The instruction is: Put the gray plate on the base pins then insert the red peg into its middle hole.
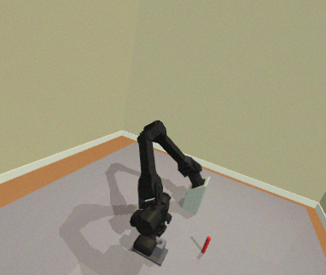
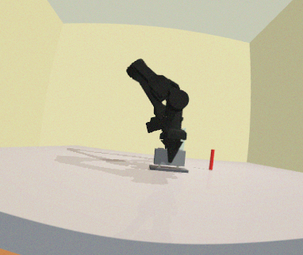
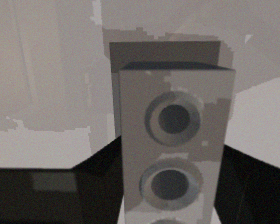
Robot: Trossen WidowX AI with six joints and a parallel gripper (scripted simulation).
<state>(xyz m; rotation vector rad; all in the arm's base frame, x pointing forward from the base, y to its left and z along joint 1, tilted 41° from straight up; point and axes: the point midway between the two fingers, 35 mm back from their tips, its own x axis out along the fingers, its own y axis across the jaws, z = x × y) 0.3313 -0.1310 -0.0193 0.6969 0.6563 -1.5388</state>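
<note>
Now: gripper tip 20 mm above the pin base. The rest, counted from my gripper tip: red peg 100 mm behind, 190 mm to the left, 10 mm above; then gray plate 30 mm above.
</note>
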